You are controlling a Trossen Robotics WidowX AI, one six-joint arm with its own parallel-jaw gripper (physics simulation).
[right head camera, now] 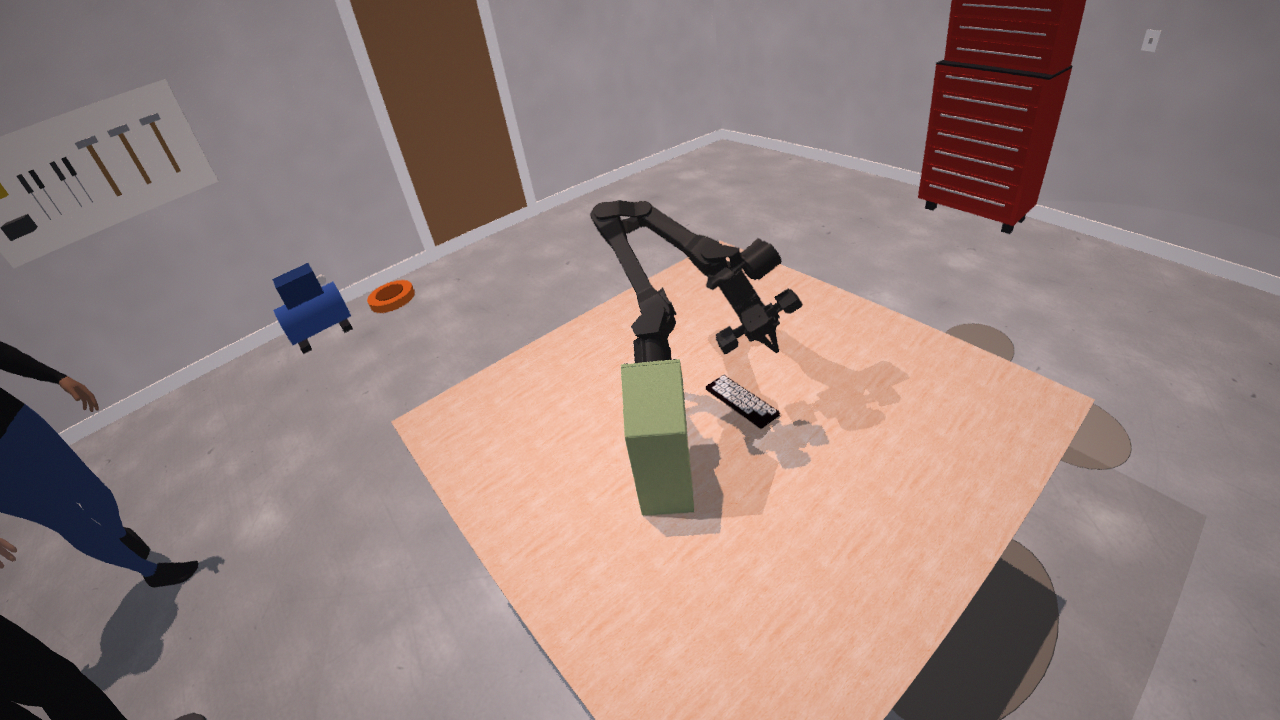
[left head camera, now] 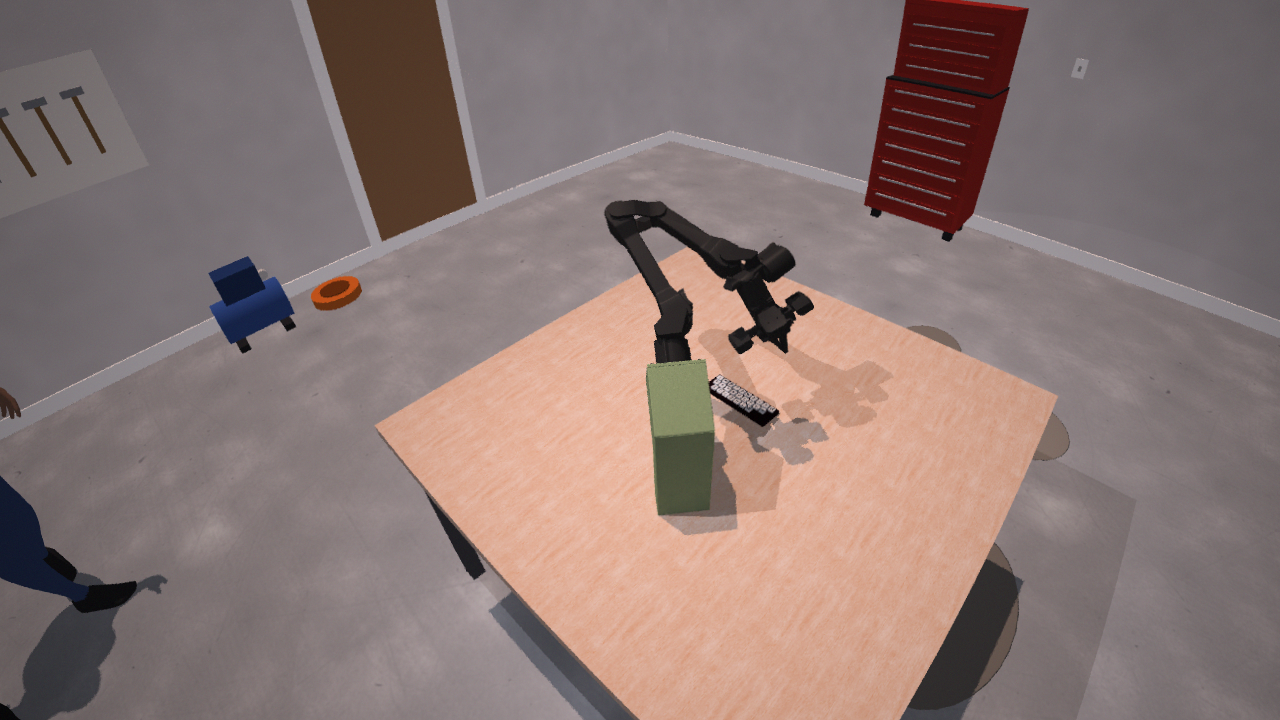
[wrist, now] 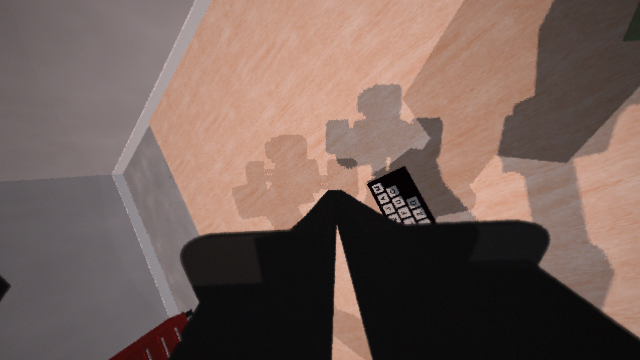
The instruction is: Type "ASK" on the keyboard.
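Pixels of known places: gripper, fingertip midpoint: point(right head camera: 777, 351) point(left head camera: 786, 352) point(wrist: 334, 197); arm's base, link origin: point(right head camera: 652, 369) point(left head camera: 674, 369).
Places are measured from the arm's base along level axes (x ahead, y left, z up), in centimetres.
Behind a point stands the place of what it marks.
Note:
A small black keyboard point(left head camera: 743, 399) {x 24.0, y 7.9, z -25.7 cm} point(right head camera: 742, 400) {x 23.7, y 8.1, z -25.8 cm} point(wrist: 398, 197) {x 25.3, y 3.5, z -25.8 cm} with white keys lies flat on the wooden table point(left head camera: 572, 394) {x -12.8, y 32.4, z -27.5 cm} point(right head camera: 572, 402) {x -14.6, y 29.6, z -27.5 cm} point(wrist: 280, 65) {x 42.9, y -26.2, z -27.5 cm}. In the wrist view one end of it shows past the fingers, to the right of the tips, and the rest is hidden behind the right finger. My gripper point(left head camera: 784, 347) {x 27.2, y -1.2, z -5.5 cm} point(right head camera: 773, 347) {x 27.2, y -1.2, z -5.5 cm} point(wrist: 334, 197) {x 27.2, y -1.2, z -5.5 cm} is shut with its fingertips together and holds no object. It hangs in the air above the table, higher than the keyboard and apart from it.
A tall green block point(left head camera: 682, 438) {x -5.6, y -13.2, z -4.2 cm} point(right head camera: 657, 438) {x -4.8, y -13.5, z -4.1 cm} stands on the table beside the keyboard, close in front of the arm's base in both head views. A red tool cabinet point(left head camera: 935, 134) point(right head camera: 998, 134) stands on the floor behind the table.

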